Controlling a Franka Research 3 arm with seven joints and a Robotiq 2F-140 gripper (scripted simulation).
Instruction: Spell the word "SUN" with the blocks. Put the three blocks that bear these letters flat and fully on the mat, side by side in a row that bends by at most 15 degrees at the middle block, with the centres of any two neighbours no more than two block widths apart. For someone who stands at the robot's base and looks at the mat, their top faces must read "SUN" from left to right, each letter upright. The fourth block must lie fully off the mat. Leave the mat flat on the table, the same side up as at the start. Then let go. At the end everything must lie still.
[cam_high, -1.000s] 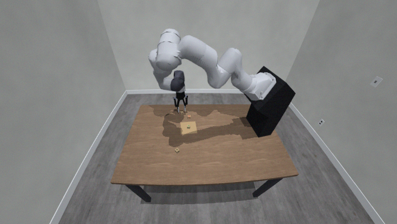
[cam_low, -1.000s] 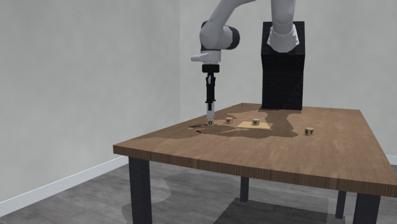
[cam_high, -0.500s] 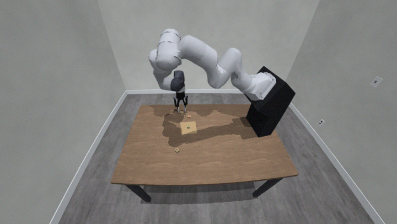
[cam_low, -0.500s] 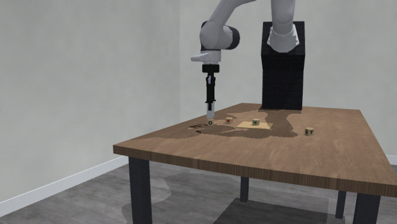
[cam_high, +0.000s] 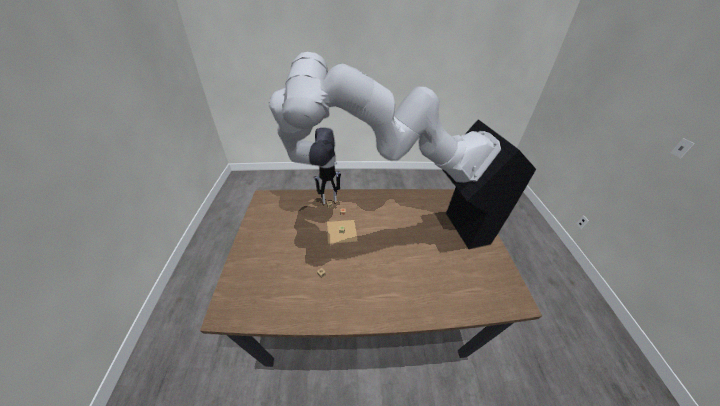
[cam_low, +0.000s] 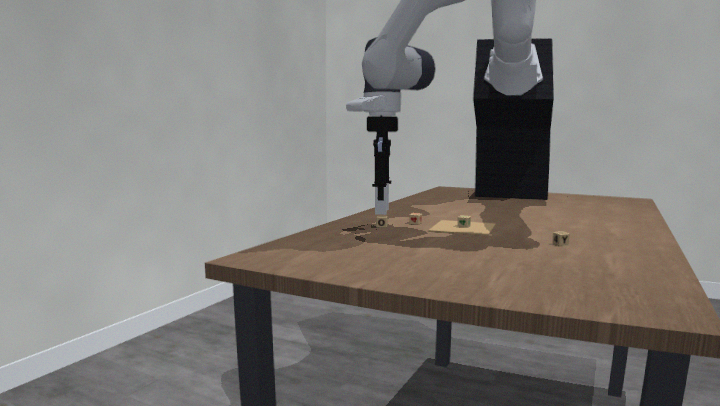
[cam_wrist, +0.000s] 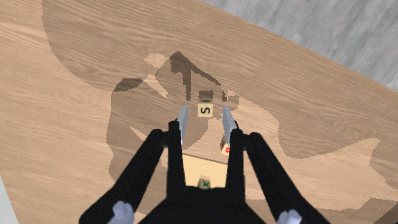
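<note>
Right now the S block is 5 cm below my hand. Round my hand: U block (19 cm to the left, 5 cm below, 4 cm behind); tan mat (19 cm to the left, 6 cm below, 4 cm behind).
</note>
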